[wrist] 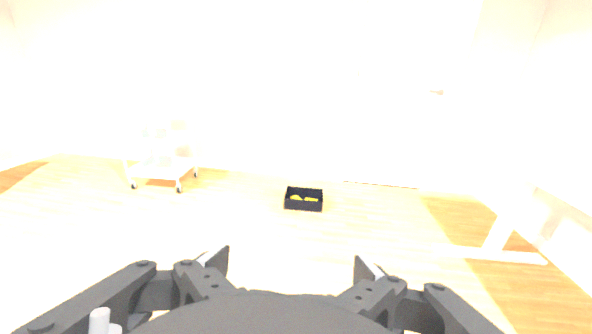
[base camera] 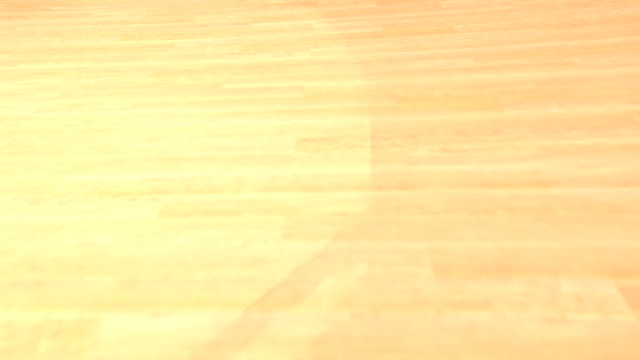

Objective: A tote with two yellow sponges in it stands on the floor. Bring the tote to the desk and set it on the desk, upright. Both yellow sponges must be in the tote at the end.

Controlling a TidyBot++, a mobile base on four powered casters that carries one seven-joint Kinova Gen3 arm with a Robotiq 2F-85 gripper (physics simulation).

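Places are measured from the arm's base along level axes (x up, y ahead, z left), in metres.
Where they show: gripper, between the fingertips: (wrist: 290,264).
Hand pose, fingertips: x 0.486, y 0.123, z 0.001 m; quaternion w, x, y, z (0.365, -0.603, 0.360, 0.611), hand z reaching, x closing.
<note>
After its pixels a point has its place.
A small black tote (wrist: 303,205) {z -0.025, x -0.345, y 1.456 m} stands upright on the floor in the wrist view, right of the middle and some way off. Two yellow sponges, a left one (wrist: 296,197) {z 0.036, x -0.349, y 1.572 m} and a right one (wrist: 311,199) {z -0.088, x -0.348, y 1.557 m}, lie inside it. My gripper (wrist: 290,264) {z 0.001, x 0.486, y 0.123 m} is open and empty, its fingers wide apart, far from the tote. A white leg with a long foot (wrist: 500,255), which may belong to the desk, shows at the right of the wrist view; a desk top is not clear in the glare. The tote does not show in the base camera view.
A white wheeled cart (wrist: 156,173) {z 1.215, x -0.220, y 1.567 m} with pale items on it stands at the left back in the wrist view. A bright, washed-out wall rises behind the tote. The wooden floor (base camera: 320,165) {z 0.020, x -0.397, y 0.503 m} (wrist: 350,220) {z -0.384, x -0.396, y 1.377 m} carries a shadow at the right of both views.
</note>
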